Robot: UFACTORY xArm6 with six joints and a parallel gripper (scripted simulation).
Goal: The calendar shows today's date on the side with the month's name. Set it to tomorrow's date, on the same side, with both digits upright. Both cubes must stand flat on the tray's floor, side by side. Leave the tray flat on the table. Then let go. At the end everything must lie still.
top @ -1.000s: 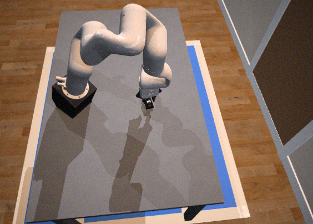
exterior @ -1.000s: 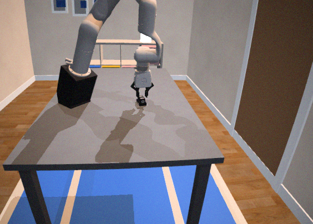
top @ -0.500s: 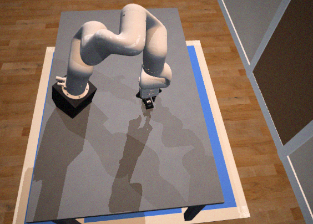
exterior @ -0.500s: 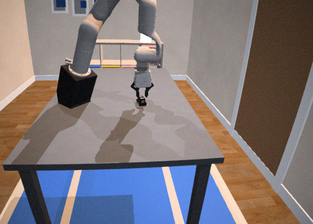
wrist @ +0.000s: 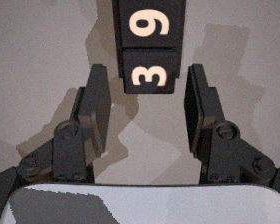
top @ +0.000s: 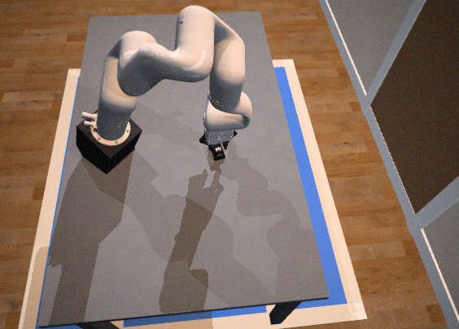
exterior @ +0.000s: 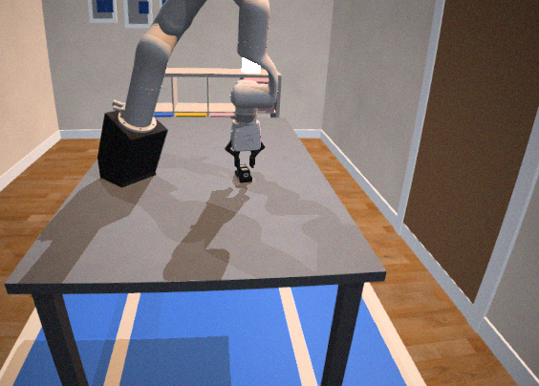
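Right now my hand is 10 mm past the dark tray, 20 mm to the right of it and 60 mm above it.
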